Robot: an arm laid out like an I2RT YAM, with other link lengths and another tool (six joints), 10 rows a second.
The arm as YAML. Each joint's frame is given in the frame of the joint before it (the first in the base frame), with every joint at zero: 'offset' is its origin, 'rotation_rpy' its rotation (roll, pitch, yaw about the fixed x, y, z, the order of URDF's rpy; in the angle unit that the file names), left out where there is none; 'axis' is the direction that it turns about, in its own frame. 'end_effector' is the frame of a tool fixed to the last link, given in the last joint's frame.
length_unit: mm
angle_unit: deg
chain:
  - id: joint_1
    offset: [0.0, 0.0, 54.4]
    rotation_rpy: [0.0, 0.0, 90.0]
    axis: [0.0, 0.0, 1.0]
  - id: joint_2
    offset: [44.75, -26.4, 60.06]
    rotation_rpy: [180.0, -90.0, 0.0]
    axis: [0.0, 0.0, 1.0]
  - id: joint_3
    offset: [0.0, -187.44, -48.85]
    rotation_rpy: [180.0, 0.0, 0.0]
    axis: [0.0, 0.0, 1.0]
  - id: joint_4
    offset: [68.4, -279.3, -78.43]
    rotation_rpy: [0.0, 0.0, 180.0]
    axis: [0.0, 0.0, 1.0]
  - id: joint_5
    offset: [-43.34, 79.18, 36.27]
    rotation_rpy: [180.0, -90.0, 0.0]
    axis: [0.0, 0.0, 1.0]
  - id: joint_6
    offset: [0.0, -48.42, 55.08]
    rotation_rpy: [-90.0, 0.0, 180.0]
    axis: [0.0, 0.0, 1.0]
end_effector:
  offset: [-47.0, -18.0, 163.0]
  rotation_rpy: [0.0, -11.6, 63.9]
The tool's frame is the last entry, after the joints.
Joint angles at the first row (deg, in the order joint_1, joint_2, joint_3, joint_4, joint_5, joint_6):
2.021 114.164 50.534 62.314 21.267 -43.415
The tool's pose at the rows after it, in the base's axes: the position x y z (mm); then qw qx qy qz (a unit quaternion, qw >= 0):
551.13 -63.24 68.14 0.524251 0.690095 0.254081 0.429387
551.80 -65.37 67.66 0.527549 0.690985 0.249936 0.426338
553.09 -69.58 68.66 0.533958 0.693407 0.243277 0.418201
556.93 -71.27 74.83 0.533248 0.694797 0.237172 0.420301
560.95 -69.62 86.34 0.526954 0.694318 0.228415 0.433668
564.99 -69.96 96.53 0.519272 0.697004 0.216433 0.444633
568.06 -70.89 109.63 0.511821 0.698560 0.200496 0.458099
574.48 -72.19 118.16 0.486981 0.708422 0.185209 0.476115
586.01 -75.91 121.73 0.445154 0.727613 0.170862 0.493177
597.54 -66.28 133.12 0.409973 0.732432 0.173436 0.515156
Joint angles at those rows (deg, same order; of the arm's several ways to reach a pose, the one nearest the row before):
2.021 114.782 50.975 62.926 21.533 -43.943
2.022 115.486 51.677 63.018 22.234 -44.033
2.021 116.100 52.905 62.321 23.639 -44.296
1.935 115.756 54.053 61.088 23.907 -43.771
2.020 114.530 54.755 60.123 23.554 -42.455
2.022 113.471 55.807 58.630 23.554 -40.698
2.022 112.157 56.774 57.400 23.731 -38.769
1.584 110.569 58.090 54.249 22.506 -34.654
0.443 109.252 60.638 48.546 19.784 -28.596
0.352 107.845 62.751 44.664 16.446 -24.972

